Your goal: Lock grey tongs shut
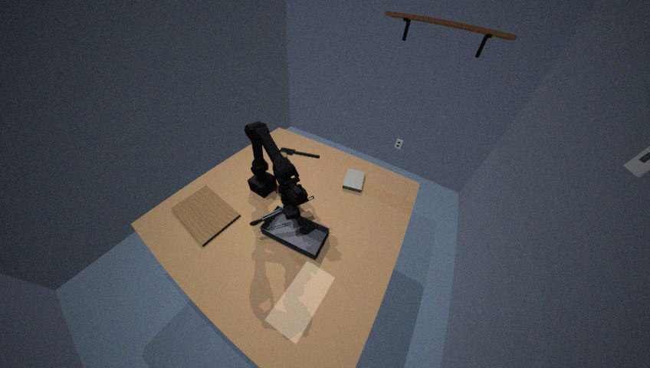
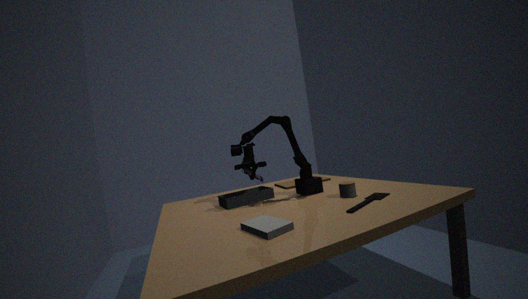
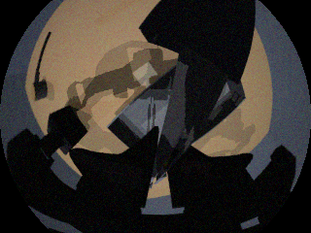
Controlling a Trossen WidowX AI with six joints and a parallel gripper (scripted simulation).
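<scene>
The wooden board is 420 mm behind my gripper tip, 290 mm to the right of it and 120 mm below it. Round my gripper tip: black spatula (470 mm to the left, 450 mm behind, 120 mm below); then roasting tin (100 mm below, 50 mm ahead, 20 mm to the right); then flat grey block (520 mm to the left, 110 mm below, 50 mm ahead).
</scene>
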